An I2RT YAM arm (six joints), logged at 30 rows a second.
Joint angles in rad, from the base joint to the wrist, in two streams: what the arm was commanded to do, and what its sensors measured. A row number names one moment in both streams.
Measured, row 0:
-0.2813 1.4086 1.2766 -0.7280 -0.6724 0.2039
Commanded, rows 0 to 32:
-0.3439 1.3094 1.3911 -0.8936 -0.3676 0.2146
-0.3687 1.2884 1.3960 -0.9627 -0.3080 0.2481
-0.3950 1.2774 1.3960 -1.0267 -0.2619 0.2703
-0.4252 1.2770 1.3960 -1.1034 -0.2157 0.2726
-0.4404 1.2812 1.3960 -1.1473 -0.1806 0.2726
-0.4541 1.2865 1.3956 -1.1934 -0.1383 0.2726
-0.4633 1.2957 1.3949 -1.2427 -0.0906 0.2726
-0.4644 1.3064 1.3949 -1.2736 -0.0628 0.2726
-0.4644 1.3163 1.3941 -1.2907 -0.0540 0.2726
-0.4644 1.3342 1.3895 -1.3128 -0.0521 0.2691
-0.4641 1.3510 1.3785 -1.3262 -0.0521 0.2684
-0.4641 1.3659 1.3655 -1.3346 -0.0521 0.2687
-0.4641 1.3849 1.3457 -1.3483 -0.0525 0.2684
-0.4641 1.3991 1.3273 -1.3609 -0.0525 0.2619
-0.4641 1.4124 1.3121 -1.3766 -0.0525 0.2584
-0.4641 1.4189 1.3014 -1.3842 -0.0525 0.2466
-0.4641 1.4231 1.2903 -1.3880 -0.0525 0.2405
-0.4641 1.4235 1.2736 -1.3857 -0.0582 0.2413
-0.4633 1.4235 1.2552 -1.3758 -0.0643 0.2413
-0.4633 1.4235 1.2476 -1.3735 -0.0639 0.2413
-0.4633 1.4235 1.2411 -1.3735 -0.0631 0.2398
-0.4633 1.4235 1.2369 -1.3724 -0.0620 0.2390
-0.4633 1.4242 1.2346 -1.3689 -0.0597 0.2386
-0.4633 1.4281 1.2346 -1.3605 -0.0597 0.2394
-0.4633 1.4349 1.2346 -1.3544 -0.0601 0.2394
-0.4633 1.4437 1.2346 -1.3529 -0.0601 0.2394
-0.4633 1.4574 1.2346 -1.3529 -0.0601 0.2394
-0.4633 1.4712 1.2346 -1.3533 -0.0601 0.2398
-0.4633 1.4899 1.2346 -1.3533 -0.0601 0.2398
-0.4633 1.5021 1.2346 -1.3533 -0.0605 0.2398
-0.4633 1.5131 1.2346 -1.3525 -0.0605 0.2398
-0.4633 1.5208 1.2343 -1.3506 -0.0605 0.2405
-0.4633 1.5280 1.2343 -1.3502 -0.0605 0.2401
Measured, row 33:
-0.4618 1.5036 1.2446 -1.3540 -0.0765 0.2558
